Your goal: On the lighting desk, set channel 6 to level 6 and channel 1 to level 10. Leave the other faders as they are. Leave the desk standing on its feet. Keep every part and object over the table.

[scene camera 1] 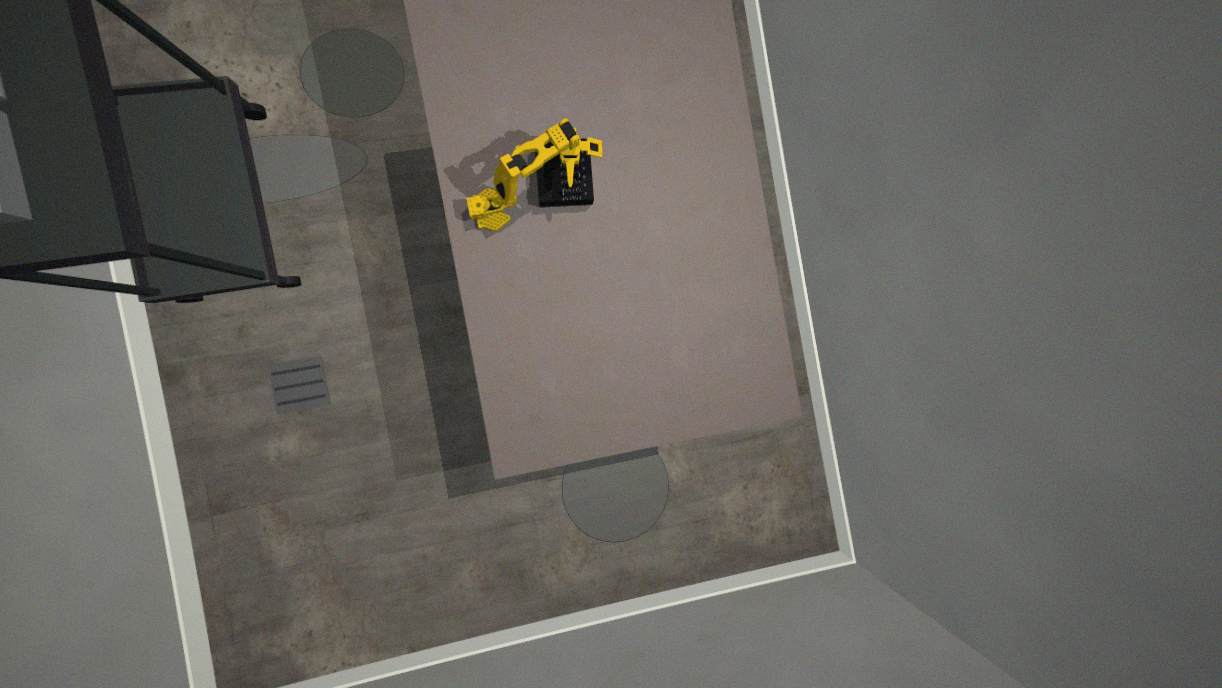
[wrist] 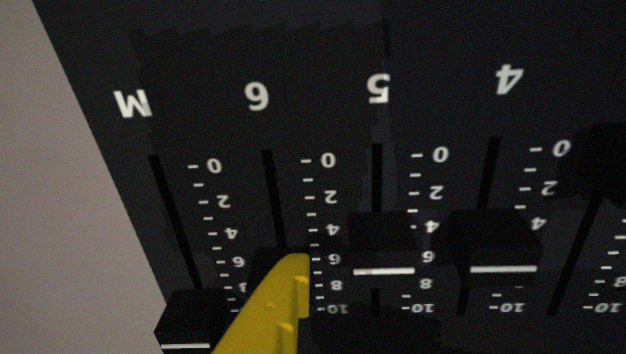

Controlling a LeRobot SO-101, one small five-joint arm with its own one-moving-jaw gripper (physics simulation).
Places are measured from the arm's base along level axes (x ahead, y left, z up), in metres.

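Pixels of known places: end effector, tool point: [scene camera 1: 570, 152] [wrist: 309, 276]; arm's base, origin of the base link: [scene camera 1: 499, 209].
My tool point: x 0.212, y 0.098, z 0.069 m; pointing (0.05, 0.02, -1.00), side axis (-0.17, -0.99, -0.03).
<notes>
For each thing: its top centre in the pictures, then the offset to it from my tool point. "spot": a spot on its surface instead. Level surfaces: height alone.
- black lighting desk, middle of its top: [wrist: 496, 336] [scene camera 1: 564, 168] dx -0.023, dy -0.036, dz -0.001 m
- channel 6 knob, middle of its top: [wrist: 277, 307] dx -0.008, dy +0.009, dz -0.001 m
- M knob, middle of its top: [wrist: 185, 346] dx -0.019, dy +0.033, dz -0.001 m
- channel 5 knob, middle of its top: [wrist: 383, 272] dx -0.001, dy -0.014, dz -0.001 m
- channel 4 knob, middle of its top: [wrist: 503, 270] dx -0.004, dy -0.036, dz -0.001 m
- dark knob, surface spot: [wrist: 595, 160] spot: dx +0.012, dy -0.054, dz -0.009 m
- pinkish table, its level: dz -0.069 m
The black lighting desk [scene camera 1: 552, 193] [wrist: 315, 55] lies under my arm; its numbers are upside down in the wrist view. My gripper [scene camera 1: 585, 166] [wrist: 304, 257] is open; one notched jaw shows in the wrist view, its tip over the channel 6 fader. The channel 6 knob [wrist: 267, 257] is partly hidden behind that jaw, its front and white line covered. Its far edge shows between marks 4 and 6 of the scale. Whether the jaw touches the knob is unclear. Channel 1 does not show in the wrist view, and its level is too small to read in the scene view.
The M knob [wrist: 192, 312] is left of the jaw. The channel 5 knob [wrist: 382, 235] and channel 4 knob [wrist: 492, 240] stand to its right. Another dark knob [wrist: 595, 160] is at the right edge. The desk rests on the pinkish table [scene camera 1: 632, 324], away from its edges.
</notes>
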